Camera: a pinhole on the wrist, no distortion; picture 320 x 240 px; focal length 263.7 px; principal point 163.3 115.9 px. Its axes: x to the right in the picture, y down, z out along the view. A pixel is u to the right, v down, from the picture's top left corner.
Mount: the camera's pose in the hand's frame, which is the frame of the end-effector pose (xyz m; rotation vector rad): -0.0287 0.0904 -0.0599 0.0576 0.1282 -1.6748
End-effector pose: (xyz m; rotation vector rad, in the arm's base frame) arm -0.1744 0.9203 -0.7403 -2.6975 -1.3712 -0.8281
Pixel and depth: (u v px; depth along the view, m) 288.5 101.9 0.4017
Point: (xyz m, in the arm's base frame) -0.1650 1.0419 -1.0718
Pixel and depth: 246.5 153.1 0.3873
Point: -0.0839 1.0633 -1.0114
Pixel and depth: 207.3 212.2 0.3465
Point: -0.0178 1.0746 -0.9309
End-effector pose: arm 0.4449 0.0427 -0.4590 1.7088 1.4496 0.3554
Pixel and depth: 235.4 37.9 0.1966
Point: 0.5240 -0.0884 -0.4986
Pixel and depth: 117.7 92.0 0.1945
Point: 0.5975 -0.0433 -0.4557
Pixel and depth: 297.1 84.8 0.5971
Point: 0.5737 -0.2710 -0.9309
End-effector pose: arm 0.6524 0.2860 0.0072 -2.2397 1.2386 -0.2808
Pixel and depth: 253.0 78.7 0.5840
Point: 0.9275 0.6322 -0.3015
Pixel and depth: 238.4 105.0 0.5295
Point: 0.9062 0.5408 -0.2911
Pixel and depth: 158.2 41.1 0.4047
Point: 0.6893 0.4942 -0.3034
